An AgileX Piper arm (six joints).
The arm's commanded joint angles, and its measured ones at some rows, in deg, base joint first. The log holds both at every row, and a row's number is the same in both.
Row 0, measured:
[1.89, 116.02, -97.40, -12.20, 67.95, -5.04]
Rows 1 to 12, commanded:
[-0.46, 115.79, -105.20, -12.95, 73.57, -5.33]
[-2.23, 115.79, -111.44, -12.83, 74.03, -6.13]
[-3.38, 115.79, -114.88, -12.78, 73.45, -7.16]
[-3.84, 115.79, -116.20, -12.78, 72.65, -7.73]
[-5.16, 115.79, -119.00, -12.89, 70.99, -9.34]
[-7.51, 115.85, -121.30, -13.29, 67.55, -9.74]
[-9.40, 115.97, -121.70, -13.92, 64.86, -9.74]
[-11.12, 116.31, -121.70, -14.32, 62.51, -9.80]
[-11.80, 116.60, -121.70, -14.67, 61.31, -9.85]
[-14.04, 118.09, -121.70, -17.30, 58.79, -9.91]
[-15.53, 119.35, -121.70, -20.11, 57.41, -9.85]
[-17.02, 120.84, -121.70, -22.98, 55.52, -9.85]
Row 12, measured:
[-15.13, 118.95, -121.52, -18.91, 58.27, -9.51]
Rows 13 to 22, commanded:
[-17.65, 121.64, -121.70, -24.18, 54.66, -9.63]
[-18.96, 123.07, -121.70, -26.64, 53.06, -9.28]
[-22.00, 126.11, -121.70, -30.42, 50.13, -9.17]
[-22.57, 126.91, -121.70, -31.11, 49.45, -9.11]
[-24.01, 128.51, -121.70, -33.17, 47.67, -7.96]
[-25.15, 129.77, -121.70, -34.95, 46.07, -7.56]
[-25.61, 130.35, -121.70, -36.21, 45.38, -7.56]
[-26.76, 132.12, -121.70, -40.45, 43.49, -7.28]
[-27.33, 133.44, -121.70, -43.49, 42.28, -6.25]
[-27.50, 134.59, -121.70, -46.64, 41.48, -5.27]
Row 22, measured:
[-26.93, 133.21, -121.52, -41.77, 43.66, -6.70]
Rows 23 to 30, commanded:
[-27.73, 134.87, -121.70, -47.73, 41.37, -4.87]
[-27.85, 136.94, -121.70, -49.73, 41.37, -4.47]
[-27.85, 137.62, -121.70, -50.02, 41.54, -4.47]
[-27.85, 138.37, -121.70, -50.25, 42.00, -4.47]
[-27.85, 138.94, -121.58, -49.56, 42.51, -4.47]
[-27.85, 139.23, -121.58, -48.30, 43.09, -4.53]
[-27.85, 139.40, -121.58, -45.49, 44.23, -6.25]
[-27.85, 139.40, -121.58, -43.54, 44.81, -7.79]
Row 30, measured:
[-27.62, 139.40, -121.52, -45.89, 43.60, -5.90]
